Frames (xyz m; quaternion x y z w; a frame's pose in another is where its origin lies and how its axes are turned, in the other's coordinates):
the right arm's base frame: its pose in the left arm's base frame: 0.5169 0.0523 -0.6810 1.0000 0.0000 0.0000 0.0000
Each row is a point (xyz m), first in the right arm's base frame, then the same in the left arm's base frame.
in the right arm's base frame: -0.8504 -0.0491 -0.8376
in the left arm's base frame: -0.3335 0.1014 0.1566
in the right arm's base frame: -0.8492 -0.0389 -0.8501
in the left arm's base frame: -0.3323 0.0912 0.1691
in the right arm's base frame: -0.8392 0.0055 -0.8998
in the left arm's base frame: -0.3223 0.0468 0.2188
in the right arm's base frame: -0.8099 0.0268 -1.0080
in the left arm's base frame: -0.2930 0.0255 0.3270
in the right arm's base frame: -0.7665 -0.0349 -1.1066
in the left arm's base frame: -0.2496 0.0872 0.4256
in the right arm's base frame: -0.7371 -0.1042 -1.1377
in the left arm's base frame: -0.2202 0.1565 0.4567
